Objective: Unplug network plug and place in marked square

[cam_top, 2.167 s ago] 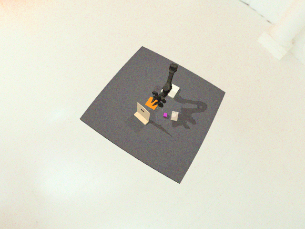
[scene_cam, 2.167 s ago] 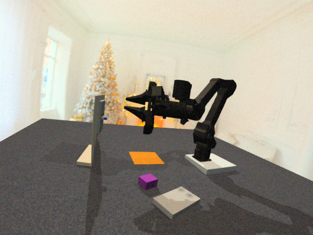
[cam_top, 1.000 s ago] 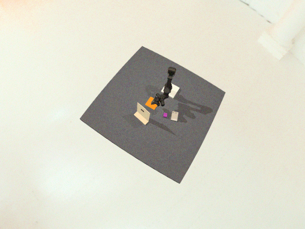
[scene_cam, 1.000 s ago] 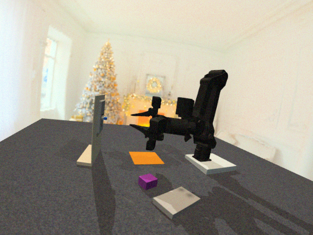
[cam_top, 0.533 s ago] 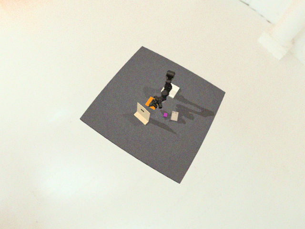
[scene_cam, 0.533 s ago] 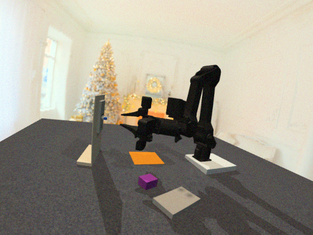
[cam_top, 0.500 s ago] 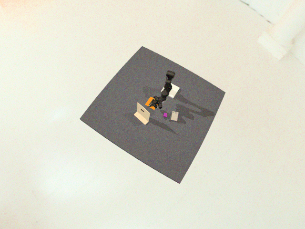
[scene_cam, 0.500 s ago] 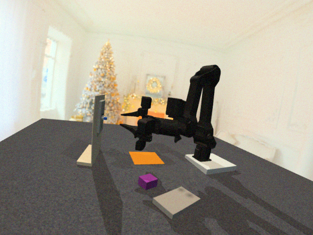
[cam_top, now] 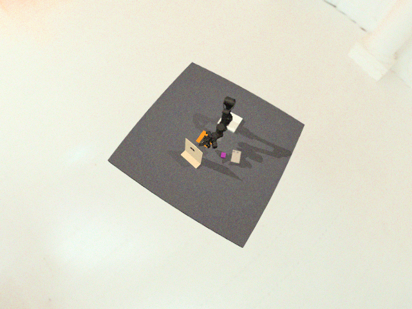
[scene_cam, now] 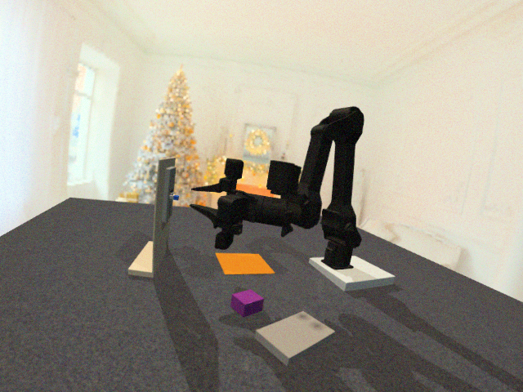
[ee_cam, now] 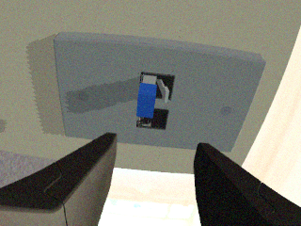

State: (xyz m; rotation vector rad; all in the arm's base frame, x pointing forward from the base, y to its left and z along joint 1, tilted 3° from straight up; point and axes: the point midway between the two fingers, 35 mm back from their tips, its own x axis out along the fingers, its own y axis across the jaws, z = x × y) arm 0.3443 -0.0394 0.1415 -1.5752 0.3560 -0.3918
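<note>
Now: the blue network plug 40 mm ahead of my gripper tip and 10 mm to the right of it. Also, from my gripper tip: orange marked square 140 mm behind, 10 mm to the right, 160 mm below; flat grey slab 140 mm behind, 280 mm to the left, 150 mm below; upright panel 60 mm ahead, 20 mm to the right, 50 mm below.
</note>
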